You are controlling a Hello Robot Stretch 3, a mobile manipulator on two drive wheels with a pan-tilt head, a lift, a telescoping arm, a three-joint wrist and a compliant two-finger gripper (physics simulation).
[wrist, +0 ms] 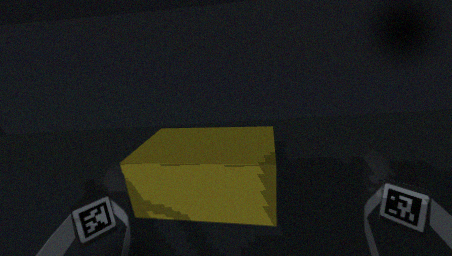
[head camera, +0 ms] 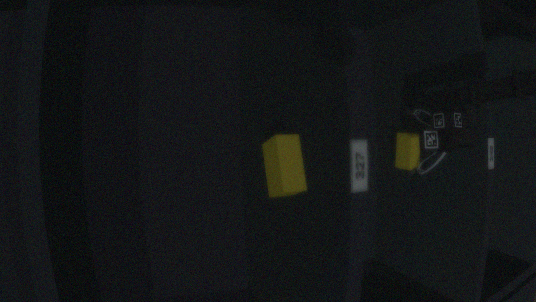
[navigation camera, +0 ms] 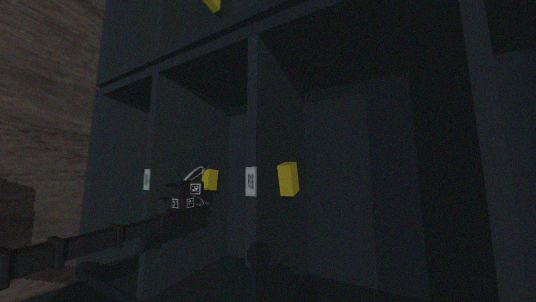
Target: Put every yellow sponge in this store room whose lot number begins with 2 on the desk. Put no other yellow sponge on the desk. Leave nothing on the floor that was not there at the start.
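Places are measured from the robot's base along level axes (x ahead, y left, z up), in millimetres.
Pixels of known places: gripper, fingertip midpoint: (head camera: 409, 142) (navigation camera: 208, 184).
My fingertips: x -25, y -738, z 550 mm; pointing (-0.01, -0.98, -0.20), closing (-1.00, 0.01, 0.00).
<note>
Behind a point stands the place of what it marks.
A yellow sponge (head camera: 406, 151) @[x 0, y -725, z 578 mm] (navigation camera: 211, 179) @[x 1, y -728, z 578 mm] (wrist: 200, 192) lies on the lower of two visible shelf boards. My gripper (head camera: 418, 141) @[x -25, y -738, z 550 mm] (navigation camera: 205, 186) @[x -25, y -738, z 550 mm] (wrist: 240, 173) @[x -25, y -738, z 550 mm] is open, with its fingers either side of this sponge; in the wrist view the sponge sits nearer the left finger, with a wider gap on the right. A second yellow sponge (head camera: 285, 166) @[x 15, y -598, z 1025 mm] (navigation camera: 288, 180) @[x 11, y -599, z 1024 mm] lies on the board above, whose edge carries a white label (head camera: 359, 166) @[x 19, y -456, z 975 mm] (navigation camera: 251, 181) @[x 18, y -456, z 976 mm] reading 327. The lower board's label (head camera: 491, 153) @[x 18, y -456, z 517 mm] (navigation camera: 146, 179) @[x 18, y -456, z 516 mm] is too blurred to read surely. The desk does not show.
The dark shelf unit (head camera: 361, 225) @[x 110, y -462, z 967 mm] (navigation camera: 252, 125) @[x 168, y -465, z 977 mm] appears sideways in the head and navigation views. Its boards stand close above and below my gripper. Part of another yellow sponge (navigation camera: 213, 5) @[x 925, y -750, z 566 mm] shows in the neighbouring bay. Wooden floor (navigation camera: 45, 100) @[x 370, y -305, z 0 mm] and a dark brown block (navigation camera: 15, 210) show at the navigation view's left.
</note>
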